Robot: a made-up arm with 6 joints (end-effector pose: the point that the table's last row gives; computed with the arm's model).
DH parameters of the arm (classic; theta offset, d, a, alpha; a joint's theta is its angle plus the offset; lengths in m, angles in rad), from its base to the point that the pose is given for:
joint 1: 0 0.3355 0 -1.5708
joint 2: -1.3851 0 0.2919 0
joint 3: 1.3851 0 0.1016 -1.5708
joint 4: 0 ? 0 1.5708
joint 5: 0 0 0.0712 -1.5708
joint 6: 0 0.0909 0 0
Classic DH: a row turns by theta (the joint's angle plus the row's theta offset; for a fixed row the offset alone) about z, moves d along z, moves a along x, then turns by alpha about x.
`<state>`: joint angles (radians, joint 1 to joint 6).
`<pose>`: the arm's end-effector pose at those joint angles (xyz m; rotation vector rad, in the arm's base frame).
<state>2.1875 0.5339 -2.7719 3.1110 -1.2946 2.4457</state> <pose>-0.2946 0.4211 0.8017 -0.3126 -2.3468 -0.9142</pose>
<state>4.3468 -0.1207 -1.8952 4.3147 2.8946 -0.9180</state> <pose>-0.1863 -0.2513 0.9132 -0.3528 2.3081 1.5909</pose>
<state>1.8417 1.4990 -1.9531 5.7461 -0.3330 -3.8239</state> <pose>-0.2299 0.6425 -0.0762 -2.4435 0.0481 0.4974</pose>
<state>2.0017 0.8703 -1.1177 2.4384 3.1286 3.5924</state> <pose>-0.2489 0.4293 0.1696 0.2199 0.0900 0.0130</pose>
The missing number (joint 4, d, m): 0.4489
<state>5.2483 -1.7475 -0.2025 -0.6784 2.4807 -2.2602</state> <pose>-0.0126 -0.1165 0.5073 -2.3198 -0.9710 0.6646</pose>
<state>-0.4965 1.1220 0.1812 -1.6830 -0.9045 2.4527</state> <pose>-0.0577 0.1618 0.2071 -1.0736 1.6716 1.6934</pose>
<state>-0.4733 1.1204 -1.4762 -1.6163 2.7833 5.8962</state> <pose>0.4149 -0.3231 0.0844 0.6140 -0.0242 -2.2644</pose>
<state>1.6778 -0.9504 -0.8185 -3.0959 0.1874 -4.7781</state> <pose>-0.0375 0.3269 0.7024 0.0989 -1.7159 -2.5497</pose>
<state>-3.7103 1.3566 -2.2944 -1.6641 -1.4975 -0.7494</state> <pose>-0.6047 0.2732 0.1910 1.6724 -0.3852 -0.5175</pose>
